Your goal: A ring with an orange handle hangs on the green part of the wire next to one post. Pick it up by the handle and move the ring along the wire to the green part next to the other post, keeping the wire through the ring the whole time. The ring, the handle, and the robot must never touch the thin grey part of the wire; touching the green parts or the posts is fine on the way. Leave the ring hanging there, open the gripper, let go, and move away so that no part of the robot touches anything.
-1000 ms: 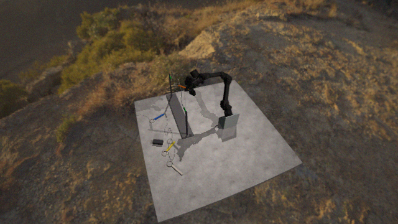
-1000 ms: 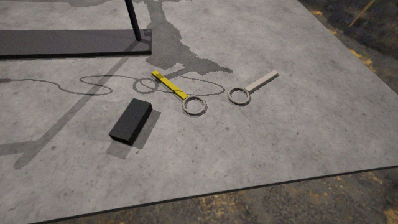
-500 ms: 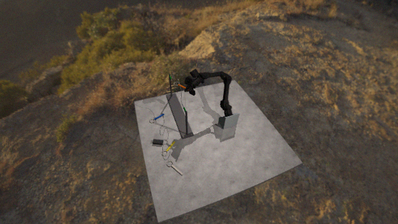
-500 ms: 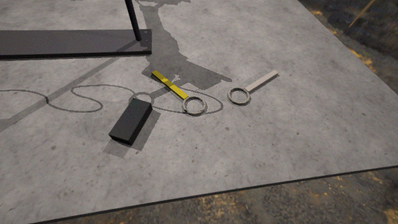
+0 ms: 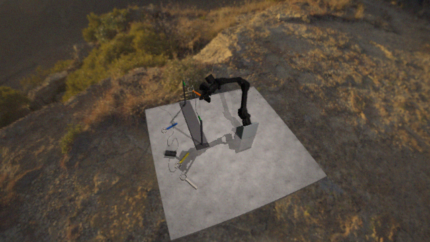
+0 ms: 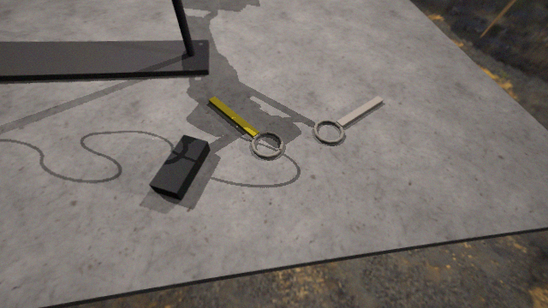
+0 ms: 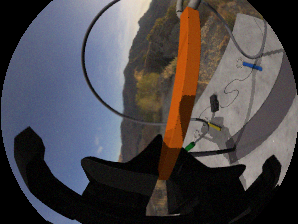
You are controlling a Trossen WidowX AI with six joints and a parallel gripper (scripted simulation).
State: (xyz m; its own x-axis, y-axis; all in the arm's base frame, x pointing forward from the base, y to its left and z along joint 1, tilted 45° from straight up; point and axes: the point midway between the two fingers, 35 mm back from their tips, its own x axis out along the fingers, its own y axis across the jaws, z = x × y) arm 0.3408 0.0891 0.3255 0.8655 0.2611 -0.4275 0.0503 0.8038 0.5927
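My gripper tip is now 2 cm short of the orange-handled ring, 9 cm to the left of it and 1 cm below it. The rest, counted from my gripper tip: black block 31 cm ahead, 16 cm to the left, 38 cm below; then blue-handled ring 28 cm ahead, 14 cm to the right, 39 cm below; then yellow-handled ring 24 cm ahead, 26 cm to the left, 39 cm below.
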